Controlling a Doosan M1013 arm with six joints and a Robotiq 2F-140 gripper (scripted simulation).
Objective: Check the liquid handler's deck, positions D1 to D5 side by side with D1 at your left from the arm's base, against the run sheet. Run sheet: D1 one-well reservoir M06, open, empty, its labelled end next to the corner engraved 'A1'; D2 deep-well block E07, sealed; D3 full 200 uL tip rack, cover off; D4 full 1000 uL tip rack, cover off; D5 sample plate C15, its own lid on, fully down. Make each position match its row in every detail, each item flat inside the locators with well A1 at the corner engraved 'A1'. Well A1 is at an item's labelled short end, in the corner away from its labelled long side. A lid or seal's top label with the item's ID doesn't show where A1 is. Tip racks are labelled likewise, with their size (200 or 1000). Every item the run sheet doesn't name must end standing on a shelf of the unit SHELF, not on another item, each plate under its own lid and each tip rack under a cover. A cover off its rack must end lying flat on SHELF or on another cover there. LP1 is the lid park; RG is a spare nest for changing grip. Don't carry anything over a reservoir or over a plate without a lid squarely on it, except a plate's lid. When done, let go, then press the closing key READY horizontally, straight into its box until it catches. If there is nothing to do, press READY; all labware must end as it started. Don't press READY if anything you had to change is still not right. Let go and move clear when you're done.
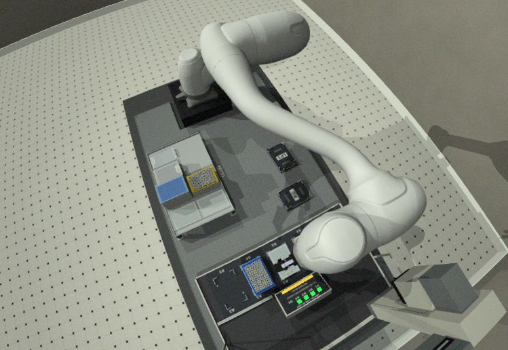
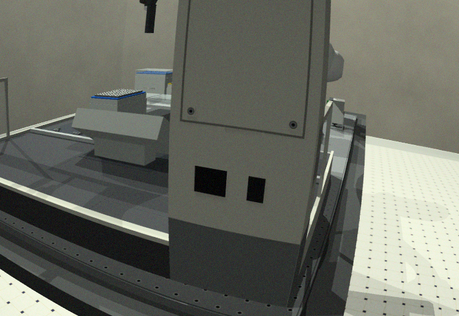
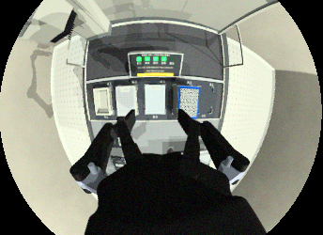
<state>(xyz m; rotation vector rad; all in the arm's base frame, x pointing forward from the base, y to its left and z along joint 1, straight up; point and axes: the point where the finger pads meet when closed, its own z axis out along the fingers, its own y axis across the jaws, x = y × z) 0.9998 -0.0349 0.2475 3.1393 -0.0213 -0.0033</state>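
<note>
The flat lid lies 25 cm below my hand. Also, from my hand: sealed deep-well block (12 cm to the left, 24 cm below); white well plate (26 cm below); blue-rimmed tip rack (1 cm ahead, 12 cm to the right, 20 cm below).
</note>
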